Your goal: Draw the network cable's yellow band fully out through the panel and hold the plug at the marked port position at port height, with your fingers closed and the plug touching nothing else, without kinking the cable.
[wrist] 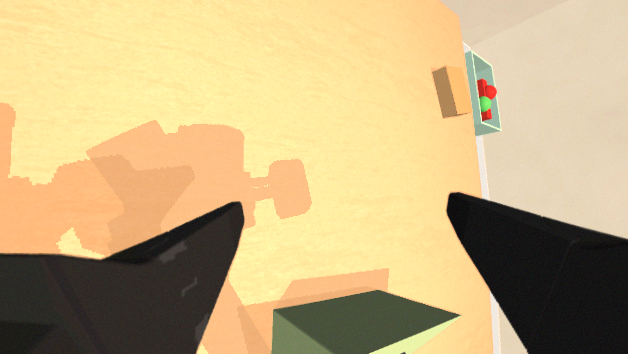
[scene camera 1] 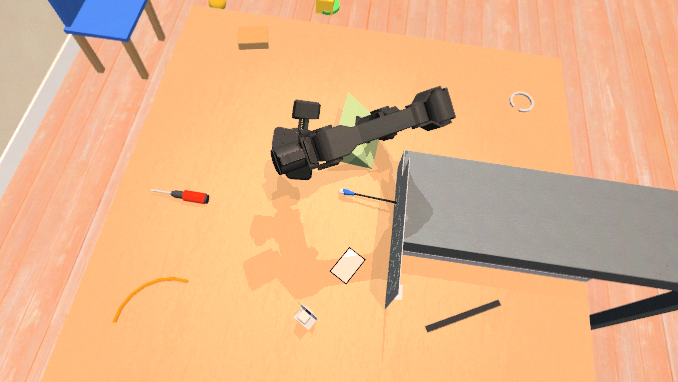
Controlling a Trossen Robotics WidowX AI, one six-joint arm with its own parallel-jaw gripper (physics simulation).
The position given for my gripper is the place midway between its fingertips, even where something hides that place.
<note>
I see my gripper (scene camera 1: 291, 135), a tan block (wrist: 449, 81) and a grey panel (scene camera 1: 401, 210).
My gripper also shows in the wrist view (wrist: 344, 206).
</note>
